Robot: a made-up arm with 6 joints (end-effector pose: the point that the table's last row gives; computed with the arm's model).
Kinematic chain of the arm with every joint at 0, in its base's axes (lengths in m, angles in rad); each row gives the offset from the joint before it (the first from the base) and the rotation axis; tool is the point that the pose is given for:
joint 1: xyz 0 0 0.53 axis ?
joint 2: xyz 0.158 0 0 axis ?
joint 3: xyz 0 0 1.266 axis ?
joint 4: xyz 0 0 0.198 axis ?
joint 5: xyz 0.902 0 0 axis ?
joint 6: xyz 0.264 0 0 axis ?
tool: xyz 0 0 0
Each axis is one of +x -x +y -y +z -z.
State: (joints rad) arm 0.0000 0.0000 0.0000 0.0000 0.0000 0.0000
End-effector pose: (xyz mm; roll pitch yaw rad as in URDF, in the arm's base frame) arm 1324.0 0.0 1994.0 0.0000 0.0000 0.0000
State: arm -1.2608 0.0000 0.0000 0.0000 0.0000 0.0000
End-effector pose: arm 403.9 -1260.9 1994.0 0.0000 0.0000 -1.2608
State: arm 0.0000 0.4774 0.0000 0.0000 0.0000 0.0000
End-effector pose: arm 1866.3 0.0 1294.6 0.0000 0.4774 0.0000
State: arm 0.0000 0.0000 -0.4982 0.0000 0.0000 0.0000
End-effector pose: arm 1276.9 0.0 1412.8 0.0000 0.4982 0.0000
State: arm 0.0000 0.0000 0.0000 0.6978 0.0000 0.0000
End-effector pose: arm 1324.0 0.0 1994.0 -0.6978 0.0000 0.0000
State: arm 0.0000 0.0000 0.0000 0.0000 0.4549 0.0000
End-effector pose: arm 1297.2 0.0 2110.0 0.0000 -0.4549 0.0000
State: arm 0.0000 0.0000 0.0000 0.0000 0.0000 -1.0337
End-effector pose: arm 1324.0 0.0 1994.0 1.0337 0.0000 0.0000
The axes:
joint 1: +z
joint 2: +y
joint 3: -y
joint 4: -x
joint 5: -y
joint 6: -x

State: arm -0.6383 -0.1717 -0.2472 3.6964 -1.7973 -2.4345
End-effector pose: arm 734.0 -375.8 2129.3 -2.4968 -1.0026 1.2372
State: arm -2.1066 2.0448 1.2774 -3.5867 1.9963 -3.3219
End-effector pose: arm -851.4 -1636.7 -612.1 2.9905 0.3100 0.6106
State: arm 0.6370 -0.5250 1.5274 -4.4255 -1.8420 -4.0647
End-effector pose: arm -739.9 -850.9 2237.2 -1.7213 0.3722 -1.0603
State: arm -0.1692 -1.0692 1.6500 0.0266 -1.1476 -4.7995
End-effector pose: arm -1830.8 306.3 1591.8 0.1148 -1.5465 -1.7786
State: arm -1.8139 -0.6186 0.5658 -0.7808 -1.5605 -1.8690
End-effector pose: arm 239.3 193.0 2403.4 2.1471 0.2611 -0.9978
